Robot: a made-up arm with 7 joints. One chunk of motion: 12 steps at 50 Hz.
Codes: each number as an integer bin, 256 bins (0 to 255) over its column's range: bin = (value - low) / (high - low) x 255, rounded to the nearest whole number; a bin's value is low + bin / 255 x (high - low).
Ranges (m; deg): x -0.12..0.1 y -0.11..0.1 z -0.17..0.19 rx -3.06..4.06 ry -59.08..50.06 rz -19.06..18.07
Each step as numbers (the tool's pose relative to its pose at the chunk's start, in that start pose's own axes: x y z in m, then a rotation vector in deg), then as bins.
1 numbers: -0.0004 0.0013 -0.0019 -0.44 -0.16 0.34
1 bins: 139 135 119 94 138 133
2 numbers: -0.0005 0.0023 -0.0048 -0.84 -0.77 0.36
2 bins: 139 136 117 80 136 133
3 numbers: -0.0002 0.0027 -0.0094 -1.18 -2.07 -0.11
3 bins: 139 137 114 67 133 130
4 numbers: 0.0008 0.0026 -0.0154 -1.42 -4.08 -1.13
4 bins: 140 137 110 59 129 123
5 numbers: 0.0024 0.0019 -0.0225 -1.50 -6.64 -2.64
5 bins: 142 136 104 56 123 113
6 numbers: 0.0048 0.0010 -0.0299 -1.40 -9.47 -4.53
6 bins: 145 135 99 59 116 100
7 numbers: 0.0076 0.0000 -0.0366 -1.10 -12.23 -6.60
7 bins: 148 134 94 70 109 86
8 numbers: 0.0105 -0.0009 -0.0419 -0.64 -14.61 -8.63
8 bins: 151 132 91 87 104 72
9 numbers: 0.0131 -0.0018 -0.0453 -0.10 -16.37 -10.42
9 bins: 154 131 88 106 100 59
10 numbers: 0.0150 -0.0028 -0.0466 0.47 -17.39 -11.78
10 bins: 156 130 87 126 97 50
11 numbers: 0.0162 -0.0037 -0.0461 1.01 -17.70 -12.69
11 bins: 158 129 88 146 97 44
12 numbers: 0.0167 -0.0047 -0.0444 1.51 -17.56 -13.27
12 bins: 158 128 89 164 97 40
